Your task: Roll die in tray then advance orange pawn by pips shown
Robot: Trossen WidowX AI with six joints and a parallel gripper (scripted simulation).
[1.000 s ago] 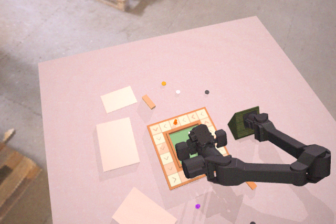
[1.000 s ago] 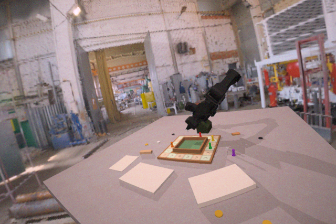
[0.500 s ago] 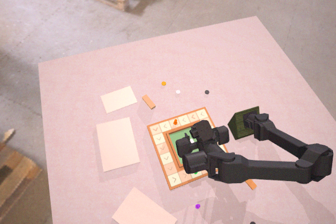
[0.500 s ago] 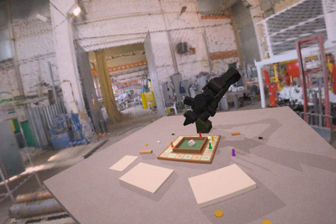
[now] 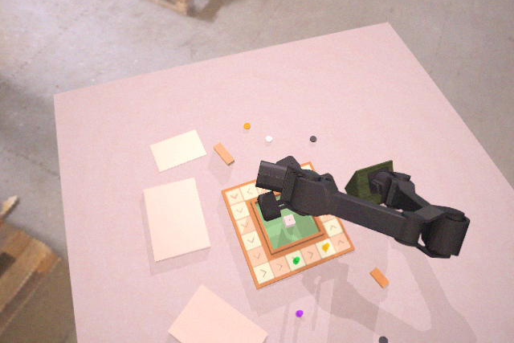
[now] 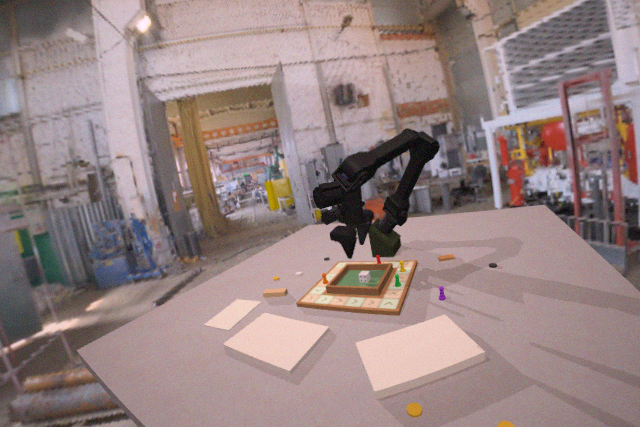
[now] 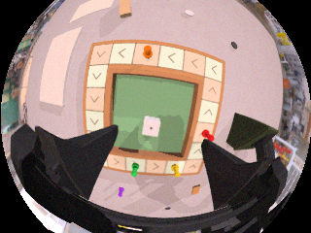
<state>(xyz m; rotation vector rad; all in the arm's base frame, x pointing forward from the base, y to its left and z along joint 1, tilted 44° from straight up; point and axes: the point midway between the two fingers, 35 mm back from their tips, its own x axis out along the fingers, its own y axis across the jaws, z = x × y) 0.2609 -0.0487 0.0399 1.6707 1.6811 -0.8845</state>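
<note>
My gripper tip is 3 cm short of the orange pawn, 11 cm to the left of it and 8 cm above it. From my gripper tip the other things lie so: green tray (1 cm ahead, 10 cm below); then white die (1 cm ahead, 2 cm to the left, 8 cm below); then red pawn (11 cm behind, 3 cm to the left, 8 cm below).
</note>
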